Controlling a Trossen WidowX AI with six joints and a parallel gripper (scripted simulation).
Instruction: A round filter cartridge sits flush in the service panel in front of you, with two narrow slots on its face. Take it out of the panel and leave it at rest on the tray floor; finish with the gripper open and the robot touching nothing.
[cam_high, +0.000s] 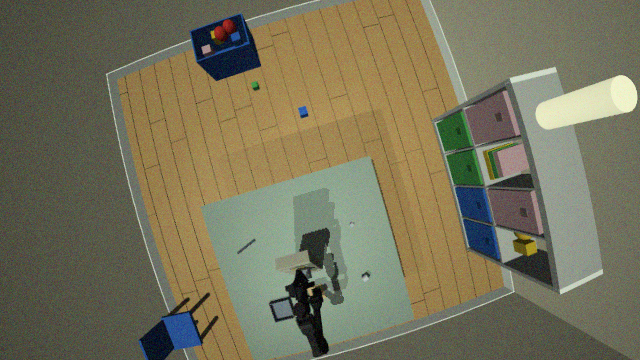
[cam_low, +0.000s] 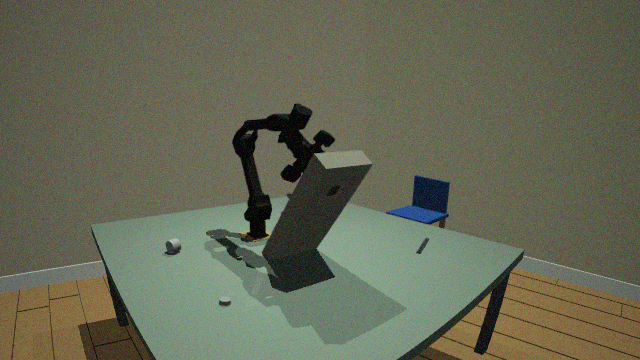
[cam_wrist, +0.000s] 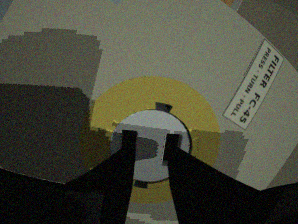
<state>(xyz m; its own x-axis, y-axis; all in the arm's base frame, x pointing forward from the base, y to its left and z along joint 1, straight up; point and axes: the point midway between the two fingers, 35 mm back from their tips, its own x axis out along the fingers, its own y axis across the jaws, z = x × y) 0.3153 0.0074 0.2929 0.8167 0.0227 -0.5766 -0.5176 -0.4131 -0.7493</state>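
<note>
Right now the round filter cartridge is 20 mm ahead of my gripper tip and 10 mm below it. Also, from my gripper tip: small grey lump (380 mm to the right, 320 mm behind, 250 mm below); then grey square tray (410 mm behind, 270 mm to the left, 270 mm below).
</note>
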